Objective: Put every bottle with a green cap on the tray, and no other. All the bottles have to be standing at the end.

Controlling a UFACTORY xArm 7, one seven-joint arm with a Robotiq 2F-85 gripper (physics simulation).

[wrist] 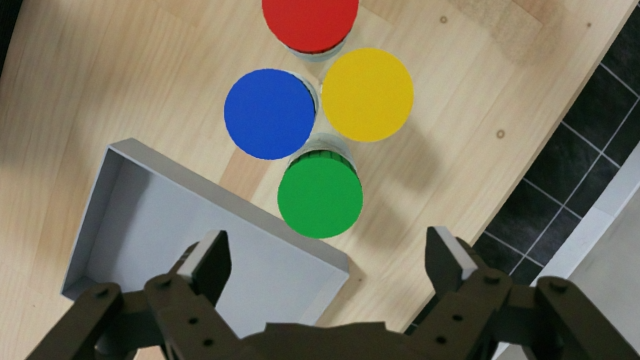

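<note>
A bottle with a green cap (pixel 320 195) stands upright beside the tray's long wall, seen from above. A blue-capped bottle (pixel 270 114), a yellow-capped bottle (pixel 368 95) and a red-capped bottle (pixel 311 22) stand close behind it; the red one is partly cut off by the top edge. The grey tray (pixel 145 250) lies at the lower left, partly hidden by the gripper. No bottle shows in its visible part. My gripper (pixel 326 248) is open and empty, its fingers wide apart, above the tray's right end and the table, just below the green cap in the view.
The wooden table (pixel 480 90) has its edge running diagonally down the right side. Beyond it are dark floor tiles (pixel 565 165) and a pale surface (pixel 610 270) at the lower right. A dark object (pixel 6 25) shows at the top left corner.
</note>
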